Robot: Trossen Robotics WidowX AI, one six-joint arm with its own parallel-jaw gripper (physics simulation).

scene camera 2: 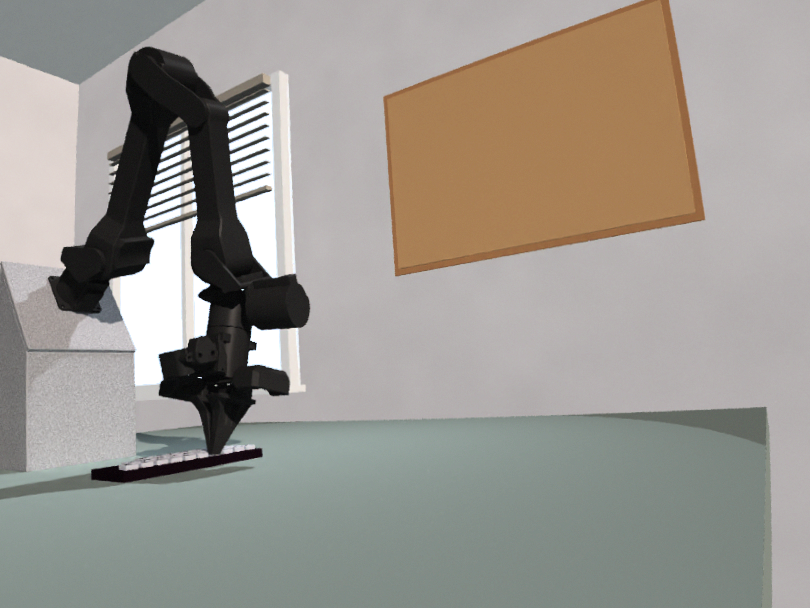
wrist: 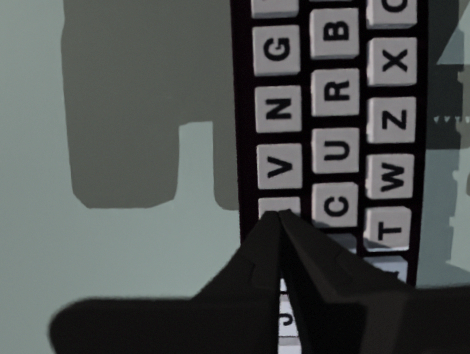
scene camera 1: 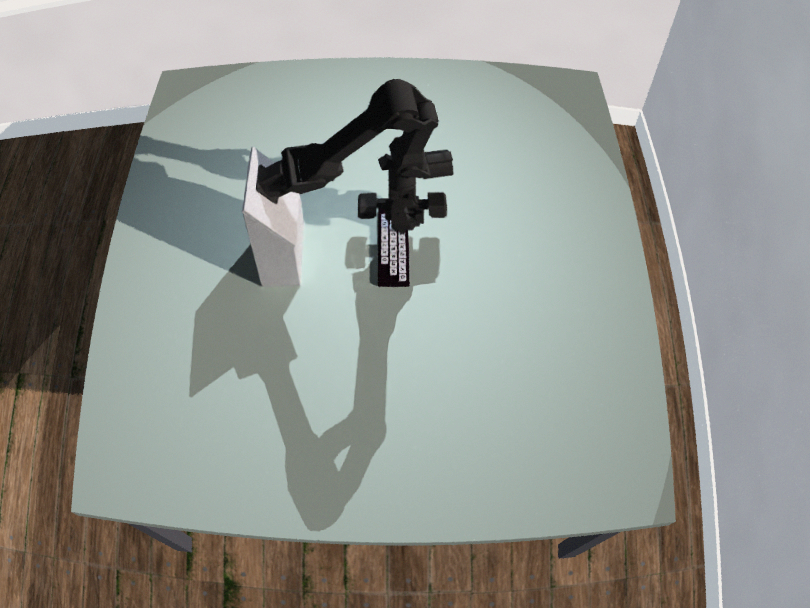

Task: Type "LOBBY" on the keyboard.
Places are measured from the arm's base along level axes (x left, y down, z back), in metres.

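Where they show: gripper, fingertip midpoint: (scene camera 2: 213, 454) (wrist: 276, 222) (scene camera 1: 402, 232); arm's base, link origin: (scene camera 2: 74, 295) (scene camera 1: 267, 184).
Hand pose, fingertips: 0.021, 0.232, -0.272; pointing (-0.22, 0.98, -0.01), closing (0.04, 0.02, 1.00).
Observation:
Each offset is from my fingertips to the top centre of the thing, as dx, dy, dz. "pt": to the spot under its first point. Level surfaces: height alone.
The keyboard {-0.029, -0.004, +0.021} (scene camera 1: 393, 251) (scene camera 2: 176, 465) (wrist: 247, 150) is a narrow dark bar with pale lettered keys in three columns in the wrist view. The B key {-0.061, -0.004, +0.023} (wrist: 336, 31) is near the top of the middle column, and the O key {pt -0.067, -0.004, +0.042} (wrist: 395, 9) is partly cut off at the top right. My gripper (scene camera 2: 214, 451) (wrist: 276, 222) is shut and empty, pointing down. Its tips are at a left-column key {-0.001, +0.000, +0.001} (wrist: 274, 204) just below the V key {-0.020, -0.004, +0.002} (wrist: 280, 166); they hide its letter. They look to be touching it or very close above. The L key cannot be made out; the Y key is mostly cut off.
A pale angular block (scene camera 1: 278, 251) (scene camera 2: 78, 405) bears the arm's base, left of the keyboard in scene camera 1. Both stand on the pale green table {dy +0.012} (scene camera 1: 523, 392) (scene camera 2: 457, 523). A cork board (scene camera 2: 543, 137) hangs on the wall. Arm shadows fall across the table.

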